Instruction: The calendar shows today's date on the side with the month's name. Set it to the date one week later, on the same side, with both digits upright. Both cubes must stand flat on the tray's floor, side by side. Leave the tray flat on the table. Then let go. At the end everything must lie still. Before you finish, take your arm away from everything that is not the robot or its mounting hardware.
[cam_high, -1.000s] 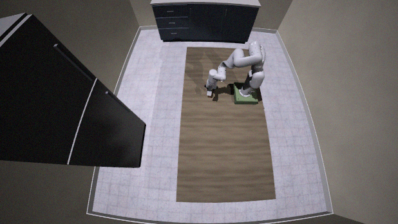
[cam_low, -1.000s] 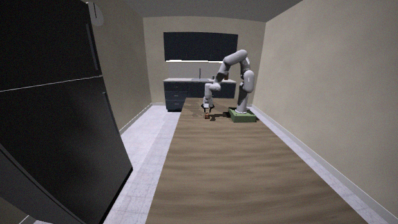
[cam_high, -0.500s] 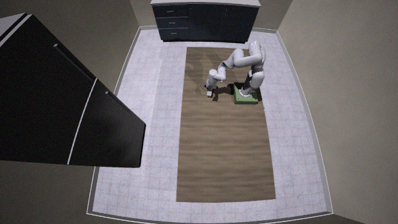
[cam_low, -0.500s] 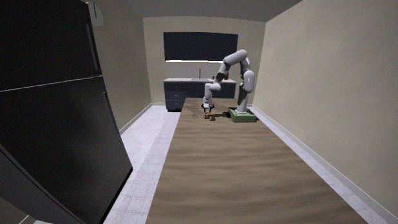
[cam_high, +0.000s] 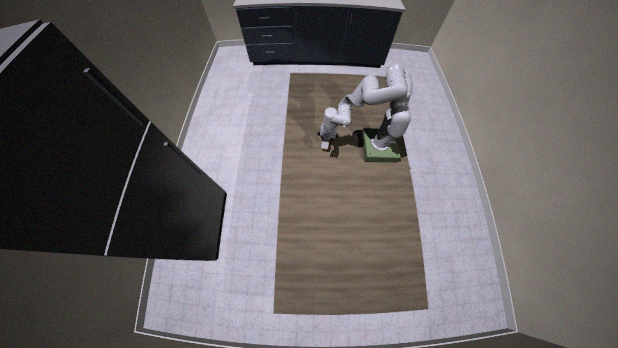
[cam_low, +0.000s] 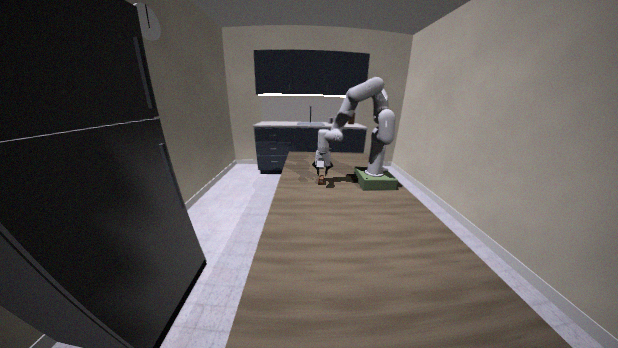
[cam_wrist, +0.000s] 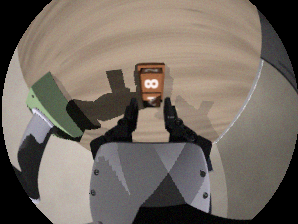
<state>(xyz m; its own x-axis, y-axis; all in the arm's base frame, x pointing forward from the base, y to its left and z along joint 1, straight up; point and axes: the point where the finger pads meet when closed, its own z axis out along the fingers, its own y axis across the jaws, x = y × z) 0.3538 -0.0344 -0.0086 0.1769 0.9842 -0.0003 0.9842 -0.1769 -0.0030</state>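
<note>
Now: the calendar cube 4 cm below my hand. Also, from my hand: calendar tray: 6 cm below, 2 cm to the left.
</note>
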